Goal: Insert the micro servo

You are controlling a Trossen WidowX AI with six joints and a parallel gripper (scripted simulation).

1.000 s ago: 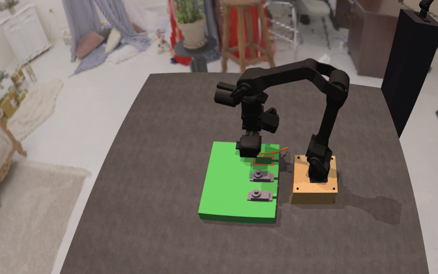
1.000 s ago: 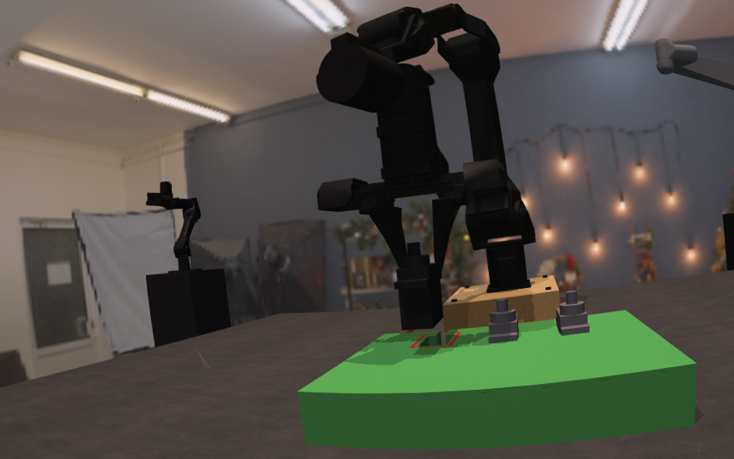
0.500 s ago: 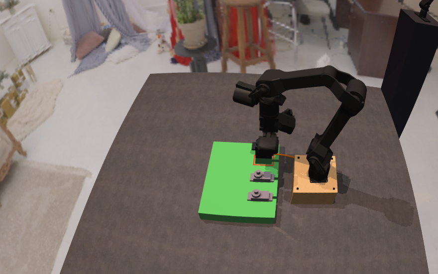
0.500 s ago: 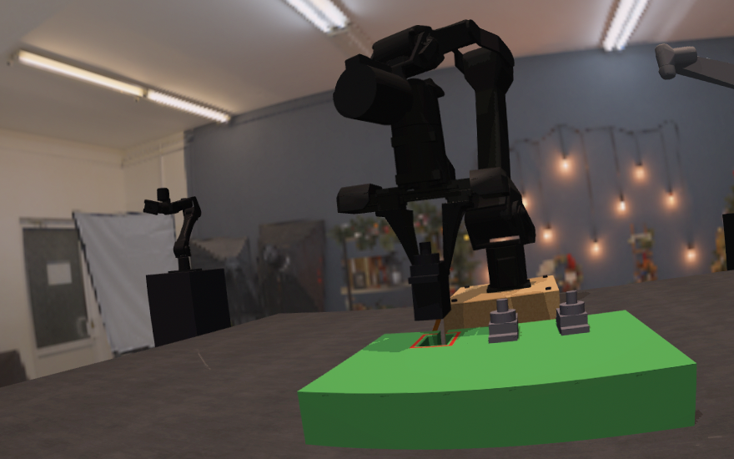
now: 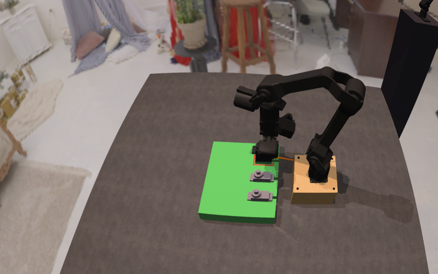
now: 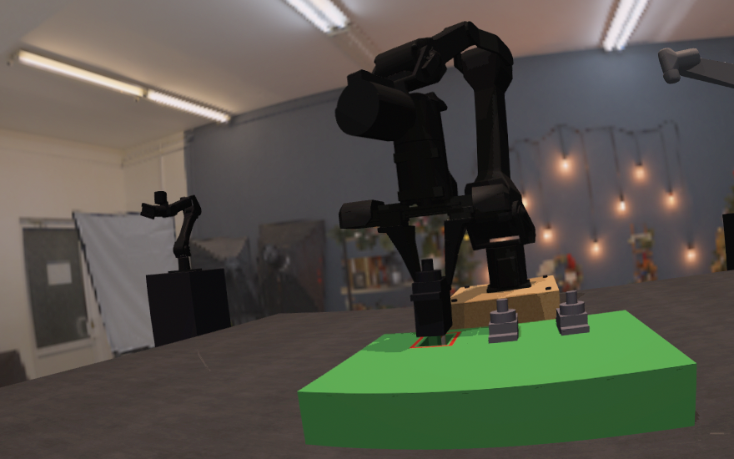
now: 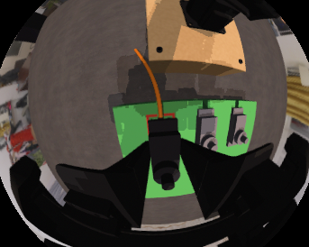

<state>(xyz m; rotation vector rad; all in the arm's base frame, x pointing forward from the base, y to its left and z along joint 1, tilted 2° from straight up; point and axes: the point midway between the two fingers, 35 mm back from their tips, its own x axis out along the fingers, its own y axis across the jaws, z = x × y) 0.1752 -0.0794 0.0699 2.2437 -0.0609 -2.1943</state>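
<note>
My gripper tip is now 13 cm short of the green deck, 7 cm to the right of it and 8 cm above it.
</note>
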